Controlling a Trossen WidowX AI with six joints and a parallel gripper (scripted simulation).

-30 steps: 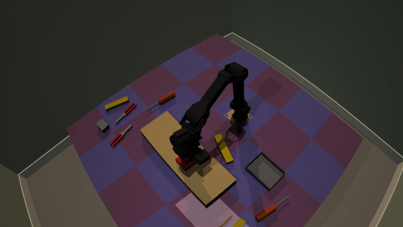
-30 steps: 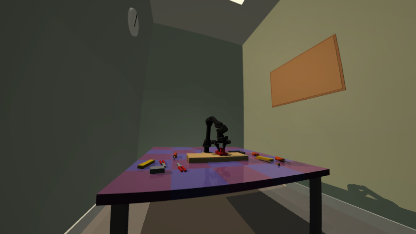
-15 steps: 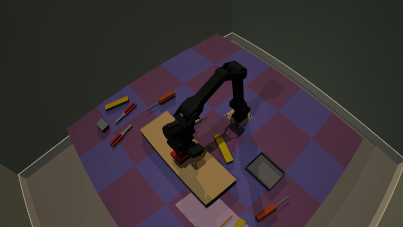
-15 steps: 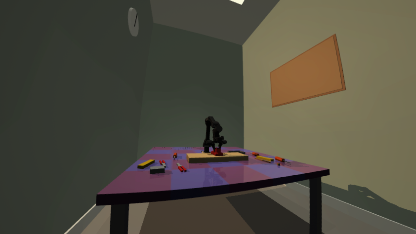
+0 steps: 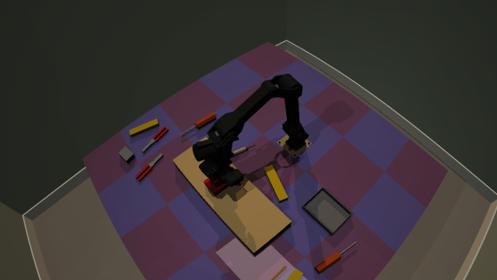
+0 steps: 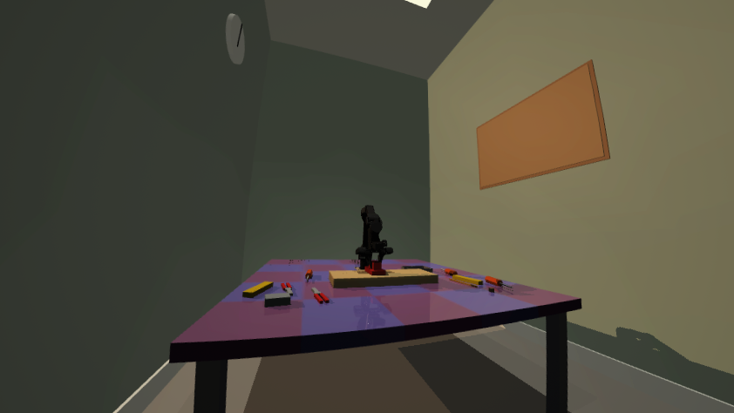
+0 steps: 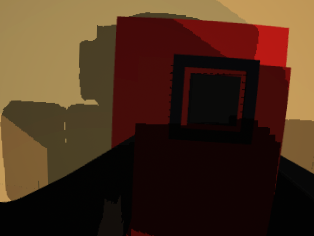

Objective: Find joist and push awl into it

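Right now the grey tray is 350 mm to the left of my gripper tip, 250 mm behind it and 50 mm below it. The rest, counted from my gripper tip: stud finder 20 mm above, 10 mm ahead; grey block 400 mm to the right, 290 mm ahead, 50 mm below; awl 170 mm behind, 90 mm to the right, 60 mm below.
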